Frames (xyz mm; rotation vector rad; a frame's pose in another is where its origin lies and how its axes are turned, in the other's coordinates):
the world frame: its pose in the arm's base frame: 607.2 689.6 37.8 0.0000 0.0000 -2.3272
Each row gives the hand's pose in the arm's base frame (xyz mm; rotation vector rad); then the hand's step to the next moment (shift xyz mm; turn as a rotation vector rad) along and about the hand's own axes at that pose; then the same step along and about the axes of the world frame.
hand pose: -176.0 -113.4 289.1 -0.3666 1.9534 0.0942
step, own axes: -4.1 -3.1 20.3 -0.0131 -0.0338 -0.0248
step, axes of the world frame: -15.9 13.0 -4.1 0.0305 0.0189 0.0254
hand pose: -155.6 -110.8 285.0 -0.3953 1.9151 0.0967
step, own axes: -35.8 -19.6 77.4 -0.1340 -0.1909 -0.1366
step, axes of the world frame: -66.3 56.7 6.3 0.1462 0.1130 0.1973
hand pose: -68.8 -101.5 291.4 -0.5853 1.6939 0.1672
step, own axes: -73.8 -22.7 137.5 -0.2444 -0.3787 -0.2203
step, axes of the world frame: -138.7 59.8 45.3 0.2495 0.2445 0.3601
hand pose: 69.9 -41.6 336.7 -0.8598 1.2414 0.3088
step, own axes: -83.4 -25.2 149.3 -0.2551 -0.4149 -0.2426
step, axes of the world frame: -143.2 -8.1 96.5 0.2740 0.2729 0.3828
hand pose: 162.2 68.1 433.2 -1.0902 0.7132 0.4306
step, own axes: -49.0 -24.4 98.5 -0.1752 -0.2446 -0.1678
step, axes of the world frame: -66.6 -47.0 77.8 0.1947 0.1577 0.2365
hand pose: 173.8 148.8 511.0 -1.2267 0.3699 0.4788
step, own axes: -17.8 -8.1 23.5 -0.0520 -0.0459 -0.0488
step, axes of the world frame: -5.7 -19.6 22.7 0.0619 0.0310 0.0490
